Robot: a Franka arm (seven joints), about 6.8 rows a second.
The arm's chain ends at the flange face. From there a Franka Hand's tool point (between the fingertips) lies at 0.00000 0.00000 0.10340 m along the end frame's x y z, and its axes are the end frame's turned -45 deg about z.
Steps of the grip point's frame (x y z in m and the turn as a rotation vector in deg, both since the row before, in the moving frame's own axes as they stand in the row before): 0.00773, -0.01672, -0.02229, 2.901, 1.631, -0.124; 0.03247, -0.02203, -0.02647, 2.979, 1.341, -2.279; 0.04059, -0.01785, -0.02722, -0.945, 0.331, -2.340; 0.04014, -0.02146, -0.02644, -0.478, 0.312, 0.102
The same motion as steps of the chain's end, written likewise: -0.00473, -0.01151, -0.02212, 3.205, -0.898, -0.124; 0.00958, -0.03307, -0.02630, 3.055, -1.158, -2.279; 0.01444, -0.04207, -0.02720, -0.434, 0.902, -2.340; 0.01220, -0.04377, -0.02643, -0.117, 0.559, 0.102
